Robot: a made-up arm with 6 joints.
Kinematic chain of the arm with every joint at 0, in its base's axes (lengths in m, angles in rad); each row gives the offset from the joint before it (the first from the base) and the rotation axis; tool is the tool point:
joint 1: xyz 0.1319 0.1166 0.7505 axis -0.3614 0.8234 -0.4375
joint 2: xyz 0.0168 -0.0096 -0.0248 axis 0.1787 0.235 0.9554
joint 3: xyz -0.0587 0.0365 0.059 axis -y
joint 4: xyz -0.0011 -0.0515 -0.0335 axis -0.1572 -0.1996 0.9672
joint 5: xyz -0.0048 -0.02 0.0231 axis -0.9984 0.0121 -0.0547
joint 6: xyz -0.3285 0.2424 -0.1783 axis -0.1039 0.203 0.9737
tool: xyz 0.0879 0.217 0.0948
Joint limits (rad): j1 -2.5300..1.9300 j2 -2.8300..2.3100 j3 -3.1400..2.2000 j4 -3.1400..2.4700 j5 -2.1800..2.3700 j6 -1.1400..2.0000
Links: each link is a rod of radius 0.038 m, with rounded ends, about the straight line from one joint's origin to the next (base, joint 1, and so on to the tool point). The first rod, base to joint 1, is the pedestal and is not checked.
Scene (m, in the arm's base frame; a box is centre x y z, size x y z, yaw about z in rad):
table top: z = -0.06
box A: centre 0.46 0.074 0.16 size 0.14 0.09 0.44 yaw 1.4
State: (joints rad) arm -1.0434 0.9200 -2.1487 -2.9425 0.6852 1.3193
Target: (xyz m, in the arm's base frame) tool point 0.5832 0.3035 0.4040
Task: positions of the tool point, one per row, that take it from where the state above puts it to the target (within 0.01 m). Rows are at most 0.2 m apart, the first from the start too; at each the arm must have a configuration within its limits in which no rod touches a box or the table.
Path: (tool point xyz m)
1: 0.2722 -0.1115 0.1393
2: 0.2303 0.0397 0.1018
3: 0.2107 0.2046 0.1072
4: 0.2115 0.3658 0.1578
5: 0.2293 0.5068 0.2503
6: 0.2596 0.6140 0.3760
7: 0.2981 0.6782 0.5216
8: 0.3164 0.6239 0.4152
9: 0.3518 0.5492 0.3354
10: 0.4011 0.4670 0.2899
11: 0.4578 0.3913 0.2807
12: 0.5132 0.3345 0.3035
13: 0.5579 0.3046 0.3488
14: 0.5832 0.3035 0.4040

